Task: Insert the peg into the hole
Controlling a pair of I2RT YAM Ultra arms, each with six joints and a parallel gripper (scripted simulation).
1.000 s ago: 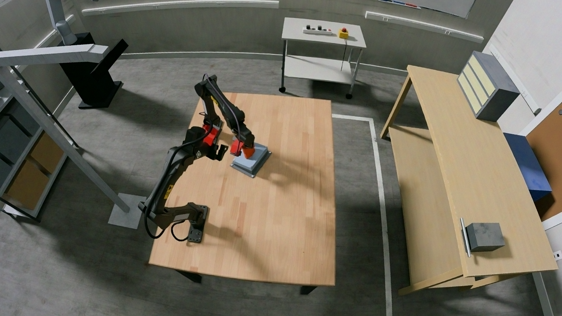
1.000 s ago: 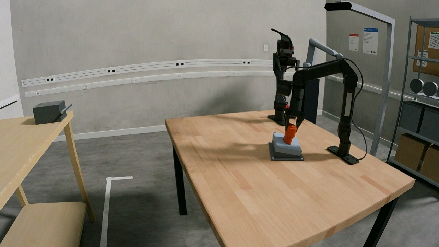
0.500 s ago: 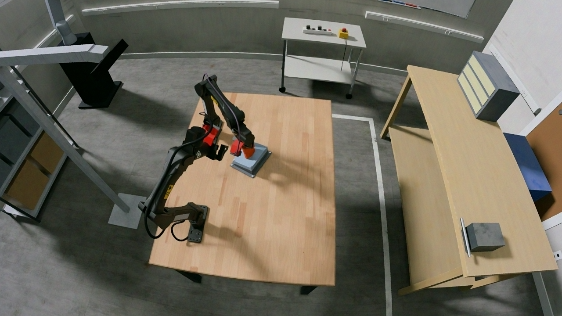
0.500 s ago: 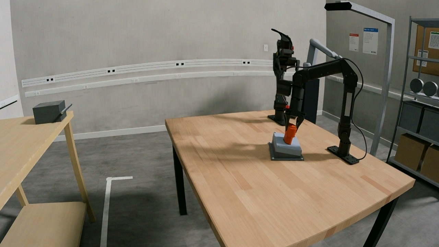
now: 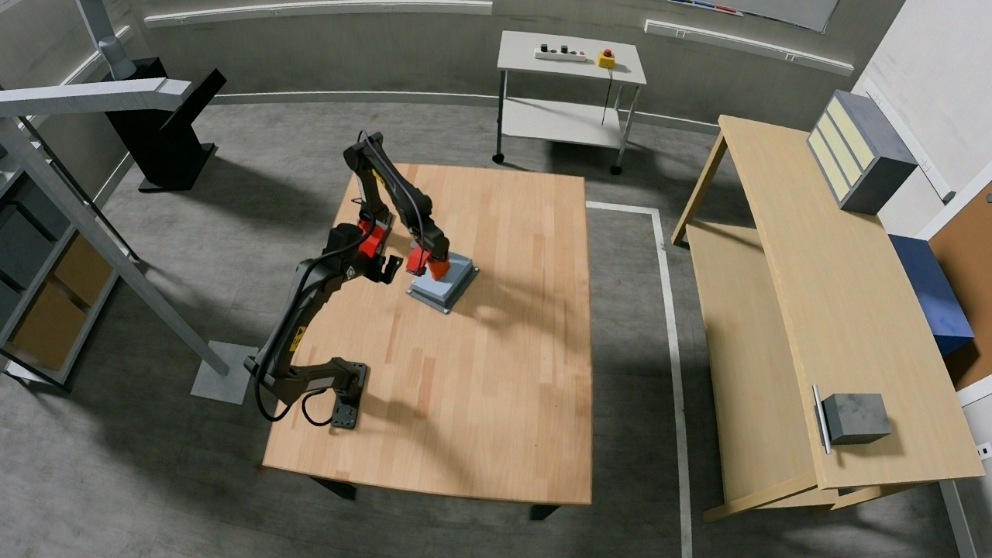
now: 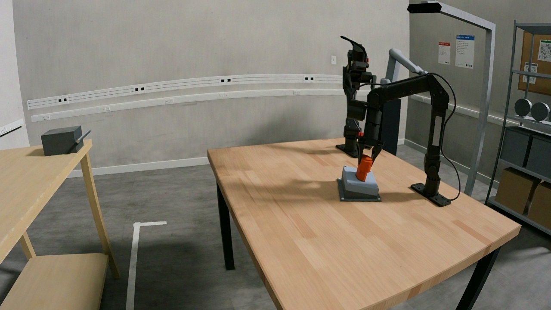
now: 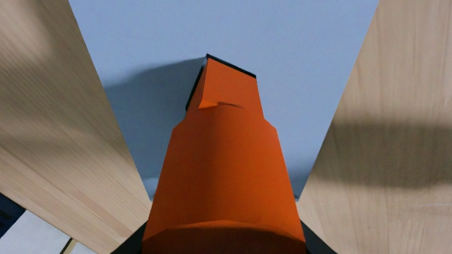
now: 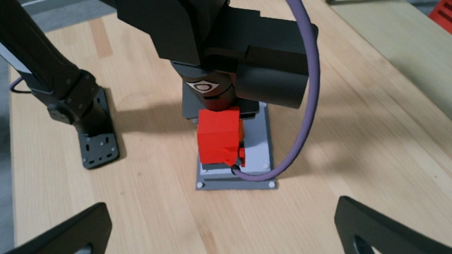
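Observation:
Now: left hand 2 cm above the orange peg and 1 cm to the left of it. From my left hand the other things lie so: blue-grey plate (7 cm below, 1 cm to the right, 1 cm ahead).

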